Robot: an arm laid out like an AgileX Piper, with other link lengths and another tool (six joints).
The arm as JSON. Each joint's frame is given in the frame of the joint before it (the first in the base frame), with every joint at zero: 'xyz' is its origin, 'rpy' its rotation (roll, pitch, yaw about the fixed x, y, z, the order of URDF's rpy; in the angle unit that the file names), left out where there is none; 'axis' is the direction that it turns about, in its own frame. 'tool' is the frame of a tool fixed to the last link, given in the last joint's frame.
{
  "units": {
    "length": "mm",
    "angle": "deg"
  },
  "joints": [
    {
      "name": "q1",
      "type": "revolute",
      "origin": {
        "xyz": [
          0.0,
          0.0,
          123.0
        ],
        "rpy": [
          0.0,
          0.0,
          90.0
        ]
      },
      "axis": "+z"
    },
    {
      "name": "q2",
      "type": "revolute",
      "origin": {
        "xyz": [
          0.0,
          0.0,
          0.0
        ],
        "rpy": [
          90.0,
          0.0,
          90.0
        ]
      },
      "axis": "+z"
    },
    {
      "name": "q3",
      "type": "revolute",
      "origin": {
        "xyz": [
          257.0,
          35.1,
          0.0
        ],
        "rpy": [
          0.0,
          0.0,
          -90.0
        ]
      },
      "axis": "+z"
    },
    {
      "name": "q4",
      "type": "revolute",
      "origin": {
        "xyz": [
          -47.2,
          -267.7,
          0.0
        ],
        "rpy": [
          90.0,
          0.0,
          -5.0
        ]
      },
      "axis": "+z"
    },
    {
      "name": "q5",
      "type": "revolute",
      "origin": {
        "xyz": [
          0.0,
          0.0,
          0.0
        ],
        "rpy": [
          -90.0,
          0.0,
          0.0
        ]
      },
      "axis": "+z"
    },
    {
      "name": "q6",
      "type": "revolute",
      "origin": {
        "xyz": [
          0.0,
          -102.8,
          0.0
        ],
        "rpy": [
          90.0,
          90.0,
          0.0
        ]
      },
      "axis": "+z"
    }
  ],
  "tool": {
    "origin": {
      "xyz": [
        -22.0,
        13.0,
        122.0
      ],
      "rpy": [
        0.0,
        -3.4,
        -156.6
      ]
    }
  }
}
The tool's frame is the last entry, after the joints.
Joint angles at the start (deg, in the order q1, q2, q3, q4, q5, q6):
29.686 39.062 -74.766 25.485 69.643 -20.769
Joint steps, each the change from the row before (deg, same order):
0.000 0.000 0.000 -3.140 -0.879 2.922
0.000 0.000 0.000 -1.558 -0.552 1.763
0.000 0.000 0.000 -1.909 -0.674 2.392
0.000 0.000 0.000 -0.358 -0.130 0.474
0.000 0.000 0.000 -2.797 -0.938 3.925
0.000 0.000 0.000 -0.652 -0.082 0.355
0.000 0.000 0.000 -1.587 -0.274 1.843
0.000 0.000 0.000 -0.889 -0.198 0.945
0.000 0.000 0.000 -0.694 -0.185 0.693
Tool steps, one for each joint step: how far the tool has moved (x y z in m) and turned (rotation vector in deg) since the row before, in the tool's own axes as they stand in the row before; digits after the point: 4 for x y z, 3 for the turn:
-0.0106 0.0046 0.0015 -0.977 -2.865 1.868
-0.0050 0.0031 0.0008 -0.639 -1.379 1.232
-0.0059 0.0040 0.0010 -0.827 -1.649 1.725
-0.0011 0.0008 0.0002 -0.165 -0.303 0.347
-0.0082 0.0063 0.0014 -1.288 -2.319 2.910
-0.0021 0.0009 0.0003 -0.221 -0.559 0.108
-0.0048 0.0028 0.0008 -0.577 -1.328 1.240
-0.0026 0.0018 0.0005 -0.389 -0.721 0.608
-0.0020 0.0015 0.0004 -0.343 -0.548 0.430

